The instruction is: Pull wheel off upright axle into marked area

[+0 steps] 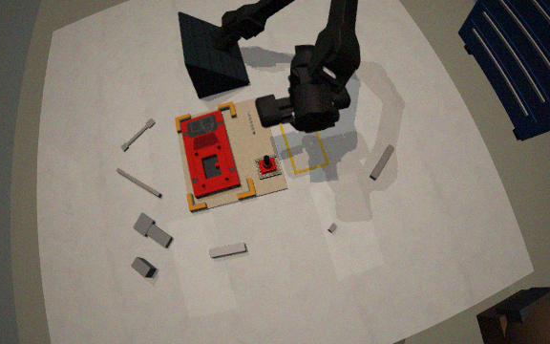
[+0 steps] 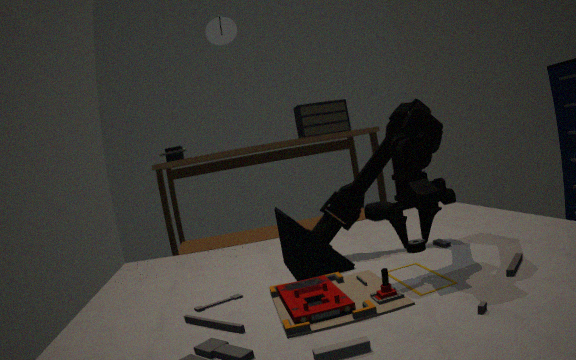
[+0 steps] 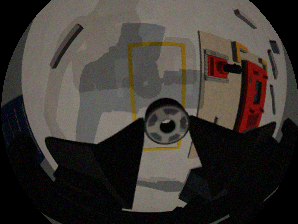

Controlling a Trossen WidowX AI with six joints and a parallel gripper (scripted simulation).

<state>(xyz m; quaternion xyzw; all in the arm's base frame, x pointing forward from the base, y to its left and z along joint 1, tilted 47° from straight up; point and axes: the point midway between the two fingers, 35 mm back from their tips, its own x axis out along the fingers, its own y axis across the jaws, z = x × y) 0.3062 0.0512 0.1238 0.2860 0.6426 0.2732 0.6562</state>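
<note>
Right now the dark wheel is right at my gripper tip.
</note>
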